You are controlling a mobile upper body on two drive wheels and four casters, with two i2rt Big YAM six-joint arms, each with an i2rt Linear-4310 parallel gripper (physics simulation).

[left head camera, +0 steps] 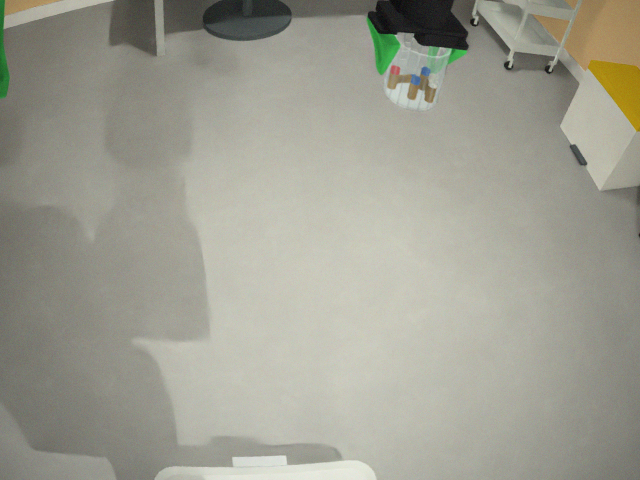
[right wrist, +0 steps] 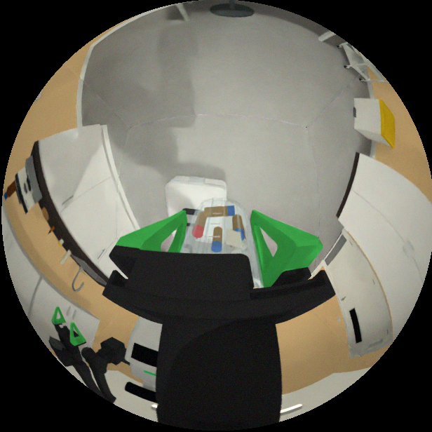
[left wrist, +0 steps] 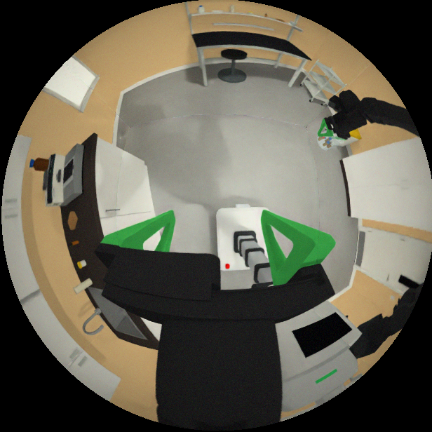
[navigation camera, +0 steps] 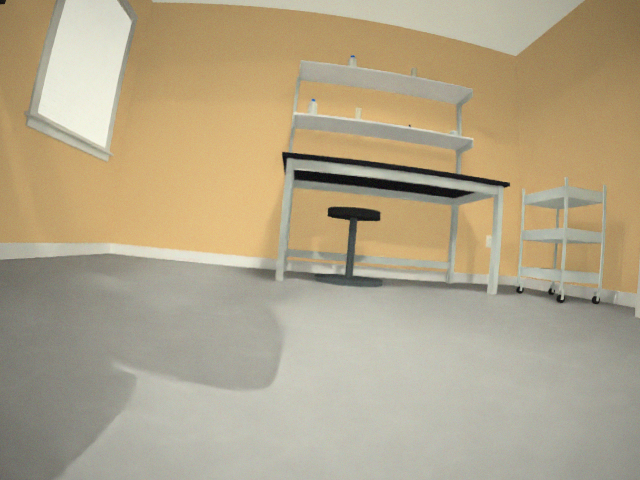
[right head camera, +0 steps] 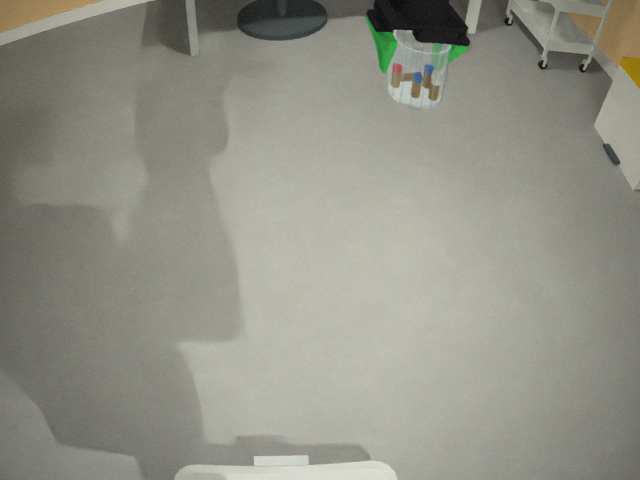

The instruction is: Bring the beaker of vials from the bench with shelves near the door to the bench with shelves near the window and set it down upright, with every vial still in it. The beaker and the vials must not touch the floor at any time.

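Note:
The clear beaker (left head camera: 413, 102) (right head camera: 416, 101) (left wrist: 326, 143) hangs upright in the air, above the floor in the head views. Several brown vials are inside, among them a red-capped vial (left head camera: 393, 80) (right head camera: 395, 78), blue-capped vials and a white-capped vial (left head camera: 430, 94). My right gripper (left head camera: 417, 60) (right head camera: 419, 59) (right wrist: 218, 214) is shut on the beaker, one green finger on each side. My left gripper (left wrist: 217, 214) (right wrist: 64, 314) is open and empty. The bench with shelves (navigation camera: 494, 242) (left wrist: 245, 42) stands across the room, right of the window (navigation camera: 85, 67) in the navigation view. Its black top is bare where it shows.
A round stool (navigation camera: 354, 213) (left head camera: 247, 20) stands under the bench. A white cart (navigation camera: 564, 242) (left head camera: 524, 31) stands right of it. A white box-like cabinet with a yellow top (left head camera: 594, 124) (right wrist: 367, 117) is at the right. In the left wrist view, a dark counter (left wrist: 89, 165) runs along the left.

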